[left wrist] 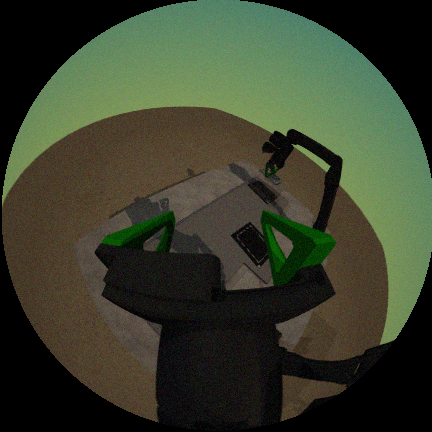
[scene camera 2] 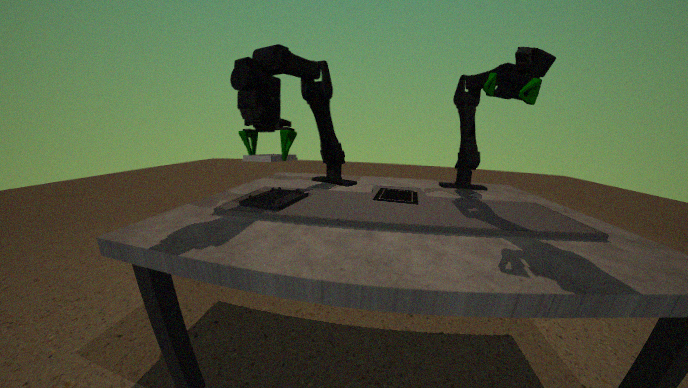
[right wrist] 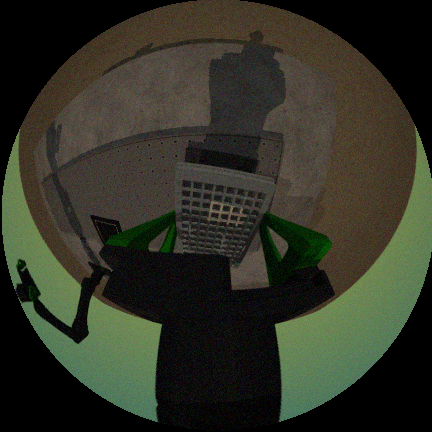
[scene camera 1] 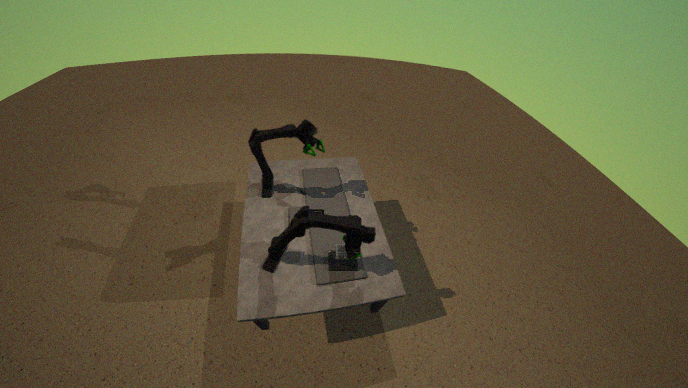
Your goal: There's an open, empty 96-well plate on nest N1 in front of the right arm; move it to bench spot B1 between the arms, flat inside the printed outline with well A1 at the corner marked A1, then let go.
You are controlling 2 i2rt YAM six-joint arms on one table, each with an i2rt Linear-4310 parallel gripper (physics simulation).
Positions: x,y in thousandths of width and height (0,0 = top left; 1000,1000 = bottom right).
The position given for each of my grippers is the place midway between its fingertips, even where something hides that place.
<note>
My left gripper (scene camera 2: 729,233) is open and holds nothing. My right gripper (scene camera 2: 390,414) holds a well plate (right wrist: 506,487), clear of everything else. Further things: a printed outline (left wrist: 584,561).
My left gripper shows as well in the left wrist view (left wrist: 503,497). My right gripper also shows in the right wrist view (right wrist: 503,497).
</note>
